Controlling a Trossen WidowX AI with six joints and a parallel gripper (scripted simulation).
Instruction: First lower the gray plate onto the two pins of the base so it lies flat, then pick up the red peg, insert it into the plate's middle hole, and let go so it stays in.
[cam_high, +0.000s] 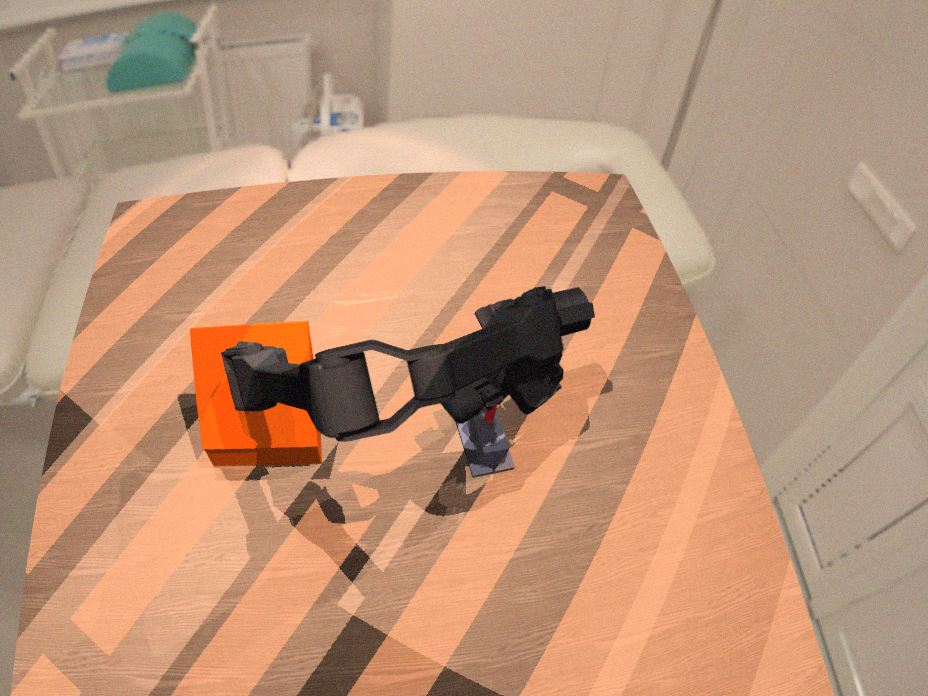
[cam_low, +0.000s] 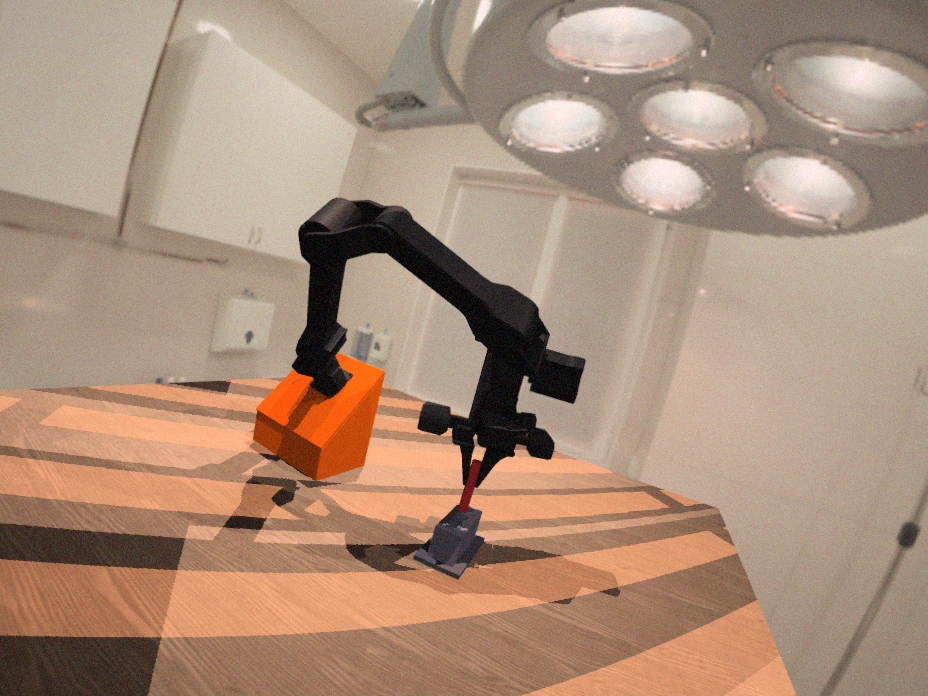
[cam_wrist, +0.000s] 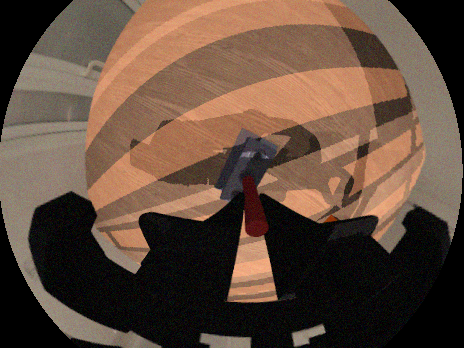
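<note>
Now: the gray plate 7 cm below my gripper tip. From my gripper tip the other things lie so: base (10 cm below); then red peg (right at my gripper tip).
</note>
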